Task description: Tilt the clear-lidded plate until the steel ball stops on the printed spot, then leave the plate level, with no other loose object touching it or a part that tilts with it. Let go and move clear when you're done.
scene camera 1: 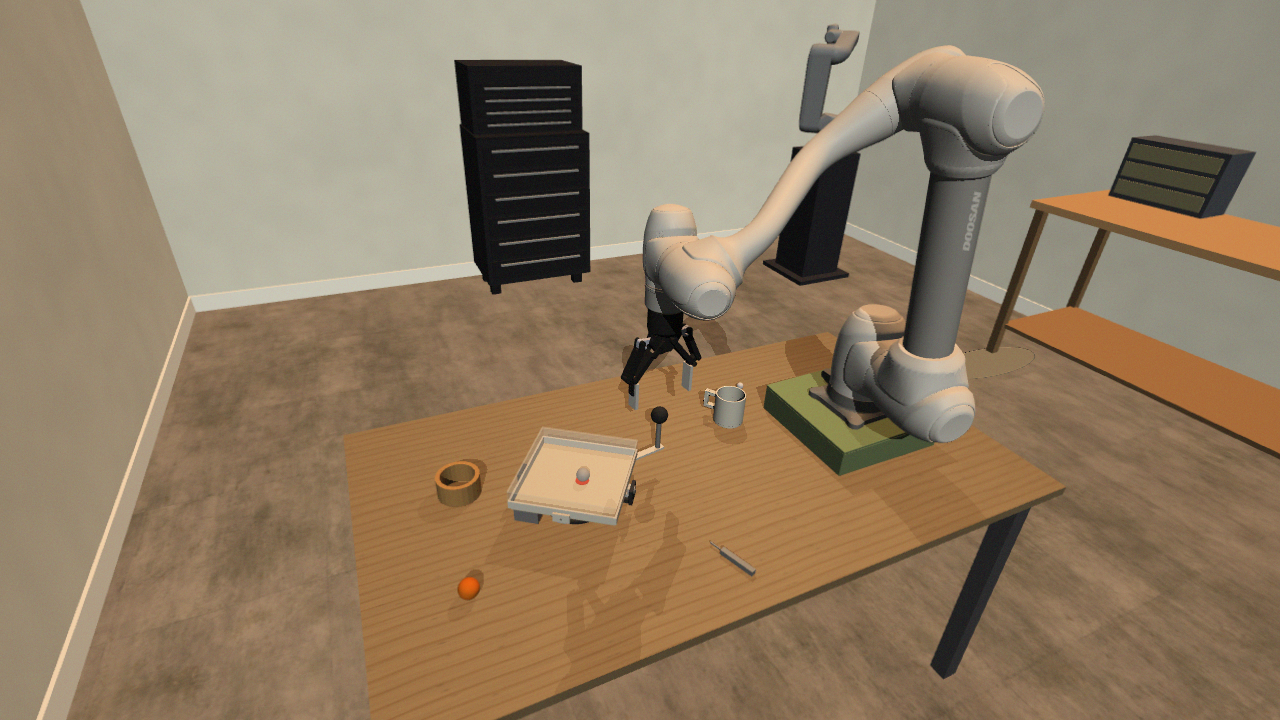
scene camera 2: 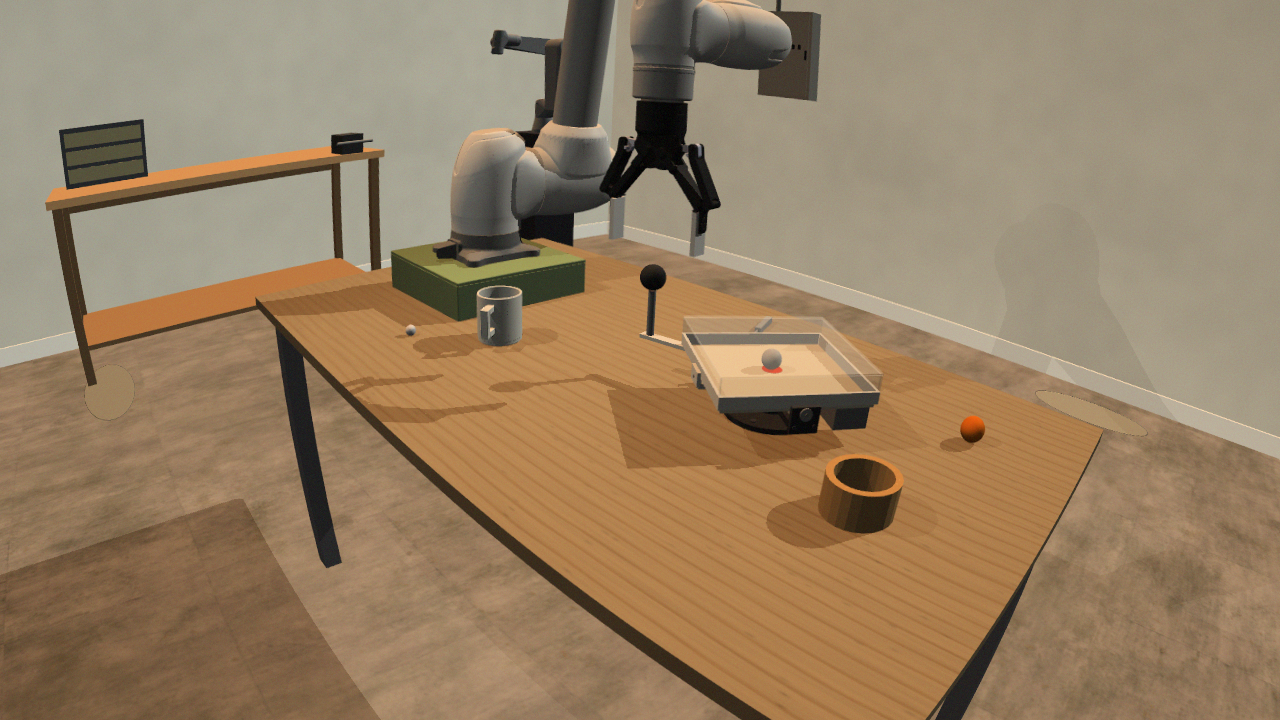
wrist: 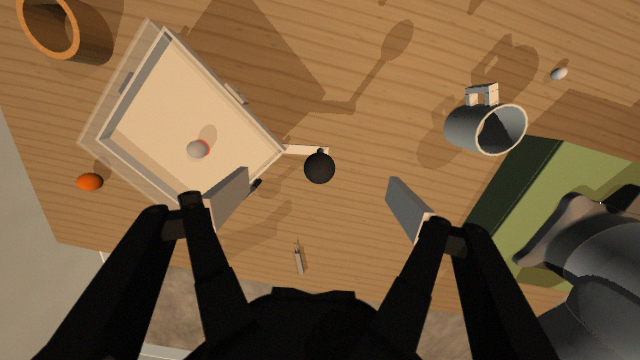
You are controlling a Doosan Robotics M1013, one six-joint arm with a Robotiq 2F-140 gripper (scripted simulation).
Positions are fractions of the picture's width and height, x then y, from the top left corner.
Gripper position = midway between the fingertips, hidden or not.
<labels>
my gripper: scene camera 1 0.52, 0.55; scene camera 2 0.51, 0.34; wrist 0.50, 0.51
</labels>
